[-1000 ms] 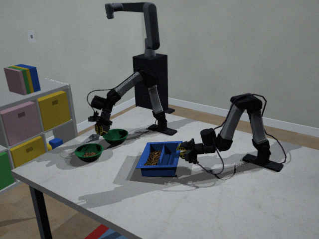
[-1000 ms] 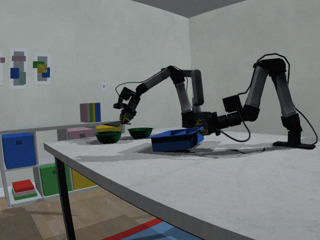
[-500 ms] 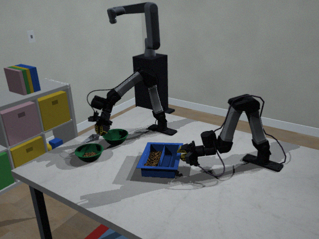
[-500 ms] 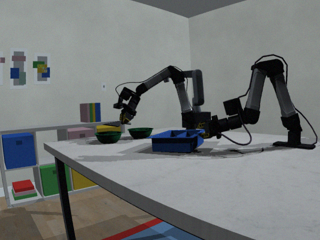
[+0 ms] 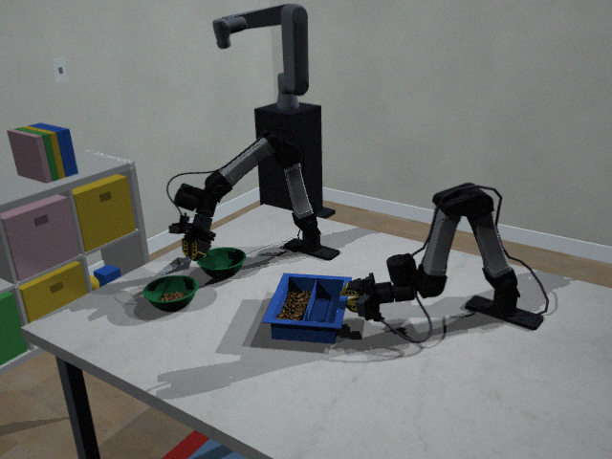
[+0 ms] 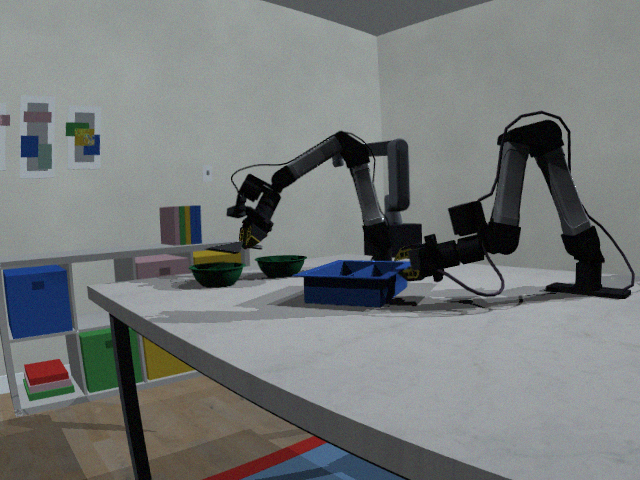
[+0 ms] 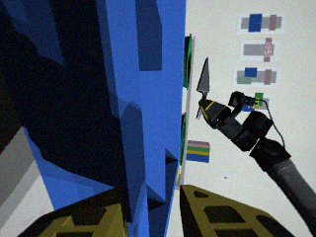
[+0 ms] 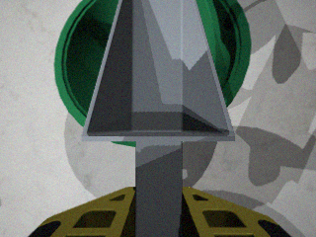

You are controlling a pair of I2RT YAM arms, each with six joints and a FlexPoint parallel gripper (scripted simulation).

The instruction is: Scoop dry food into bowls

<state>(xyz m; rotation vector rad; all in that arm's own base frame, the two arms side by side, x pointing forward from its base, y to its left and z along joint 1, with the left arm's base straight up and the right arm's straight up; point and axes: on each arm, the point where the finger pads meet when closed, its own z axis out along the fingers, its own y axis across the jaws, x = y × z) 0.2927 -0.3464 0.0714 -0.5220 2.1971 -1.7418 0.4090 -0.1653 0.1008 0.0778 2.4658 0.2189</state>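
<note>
Right now the grey scoop is 40 mm ahead of my right hand. Also, from my right hand: blue box: 70 mm behind, 410 mm to the left, 60 mm below.
</note>
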